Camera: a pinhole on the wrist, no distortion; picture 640 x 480 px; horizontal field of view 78.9 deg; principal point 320.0 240.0 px. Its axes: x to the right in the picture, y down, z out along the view. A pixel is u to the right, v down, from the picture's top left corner.
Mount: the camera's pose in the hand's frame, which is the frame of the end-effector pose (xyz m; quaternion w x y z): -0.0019 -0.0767 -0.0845 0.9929 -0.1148 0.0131 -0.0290
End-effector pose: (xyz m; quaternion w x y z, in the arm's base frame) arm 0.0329 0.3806 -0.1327 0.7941 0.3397 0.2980 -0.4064
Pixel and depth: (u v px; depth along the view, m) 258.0 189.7 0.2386
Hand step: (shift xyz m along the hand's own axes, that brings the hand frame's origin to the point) -0.0338 -0.0502 0.1555
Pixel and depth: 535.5 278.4 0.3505
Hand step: 0.2053 0.0248 0.2450
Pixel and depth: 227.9 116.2 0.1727
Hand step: -0.0401 -0.0884 0.0970
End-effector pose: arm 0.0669 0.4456 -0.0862 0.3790 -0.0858 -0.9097 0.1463
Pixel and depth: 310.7 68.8 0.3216
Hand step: -0.0068 -0.1408 0.2610
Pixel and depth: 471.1 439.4 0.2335
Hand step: 0.1028 0.0872 0.1136
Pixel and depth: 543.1 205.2 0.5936
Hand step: 0.3545 -0.0141 0.4988
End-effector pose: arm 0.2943 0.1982 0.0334 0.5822 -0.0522 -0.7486 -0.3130
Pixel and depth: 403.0 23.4 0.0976
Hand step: 0.0191 -0.1086 0.0225
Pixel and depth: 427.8 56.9 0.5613
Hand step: 0.1573 -0.2155 0.5192
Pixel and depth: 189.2 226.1 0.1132
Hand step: -0.0364 -0.0526 0.0273
